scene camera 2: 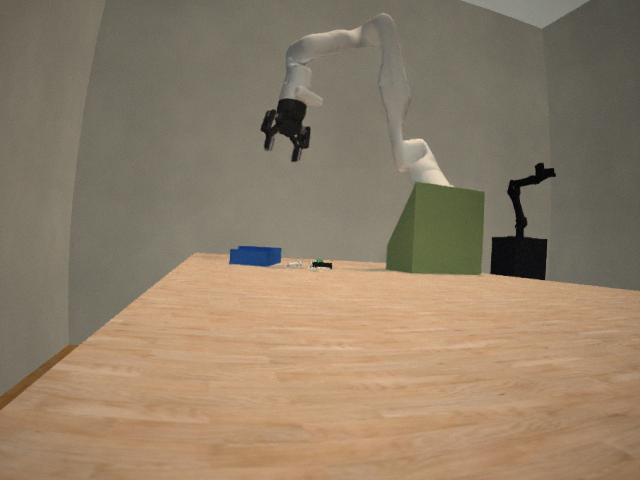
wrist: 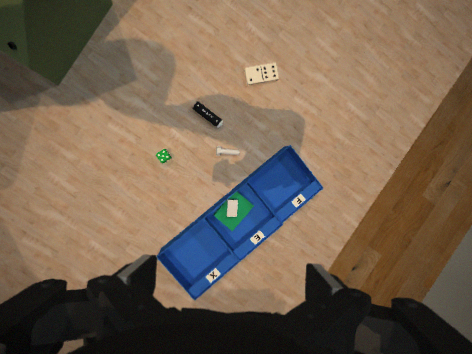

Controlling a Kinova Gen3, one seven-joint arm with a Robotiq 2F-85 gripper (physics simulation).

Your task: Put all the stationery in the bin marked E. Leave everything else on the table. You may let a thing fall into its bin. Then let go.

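A blue tray has three compartments, labelled X, E and F; the middle one is E. A flat green pad lies in compartment E. A small whitish block, which looks like an eraser, shows over the pad within that compartment; I cannot tell whether it rests on the pad. The tray's walls hide its contents in the scene view. My gripper is wide open and empty, high above the table by the tray.
A black battery, a pale bolt, a green die and a cream domino lie beside the tray. A large green block stands at the arm's base. A black arm stands farther right.
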